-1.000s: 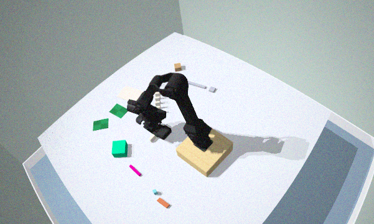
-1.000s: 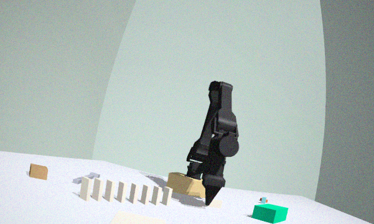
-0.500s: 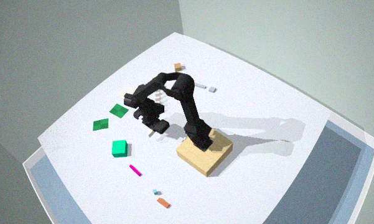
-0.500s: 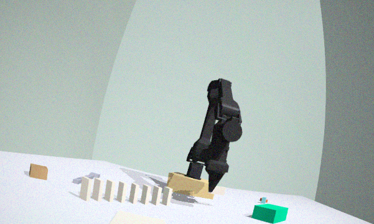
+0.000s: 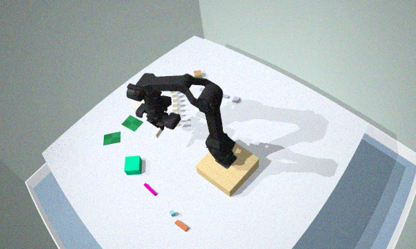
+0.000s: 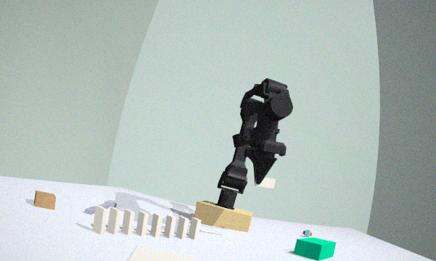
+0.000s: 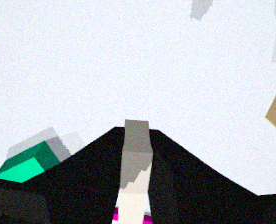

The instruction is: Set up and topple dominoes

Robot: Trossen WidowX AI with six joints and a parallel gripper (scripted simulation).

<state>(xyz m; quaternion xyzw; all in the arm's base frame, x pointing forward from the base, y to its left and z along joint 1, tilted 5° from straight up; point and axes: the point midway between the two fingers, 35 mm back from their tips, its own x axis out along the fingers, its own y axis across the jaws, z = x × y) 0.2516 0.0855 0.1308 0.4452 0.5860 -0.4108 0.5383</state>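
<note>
Right now the green block is 17 cm to the left of my gripper tip, 14 cm below it and 7 cm ahead of it. Also, from my gripper tip: magenta stick 20 cm to the left, 15 cm below, 8 cm behind; cream flat tile 33 cm ahead, 16 cm below, 11 cm to the right; cyan cube 23 cm behind, 21 cm to the left, 15 cm below.
</note>
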